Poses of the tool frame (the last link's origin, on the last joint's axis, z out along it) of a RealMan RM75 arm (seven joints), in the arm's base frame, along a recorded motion.
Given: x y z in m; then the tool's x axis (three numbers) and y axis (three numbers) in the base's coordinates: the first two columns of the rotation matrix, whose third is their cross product.
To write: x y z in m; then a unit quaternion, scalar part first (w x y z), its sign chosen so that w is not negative. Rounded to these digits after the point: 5 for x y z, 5 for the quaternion.
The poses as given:
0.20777 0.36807 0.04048 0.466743 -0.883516 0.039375 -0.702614 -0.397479 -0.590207
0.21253 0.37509 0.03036 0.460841 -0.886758 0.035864 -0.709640 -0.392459 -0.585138
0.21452 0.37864 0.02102 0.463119 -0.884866 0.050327 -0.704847 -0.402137 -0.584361
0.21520 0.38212 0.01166 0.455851 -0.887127 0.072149 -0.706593 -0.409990 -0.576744
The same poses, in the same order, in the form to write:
0.20777 0.36807 0.04048 0.25640 -0.81709 0.48530 -0.17638
0.21253 0.37509 0.03036 0.25409 -0.81600 0.48909 -0.17427
0.21452 0.37864 0.02102 0.25052 -0.81780 0.48597 -0.17964
0.21520 0.38212 0.01166 0.24090 -0.81847 0.48680 -0.18735

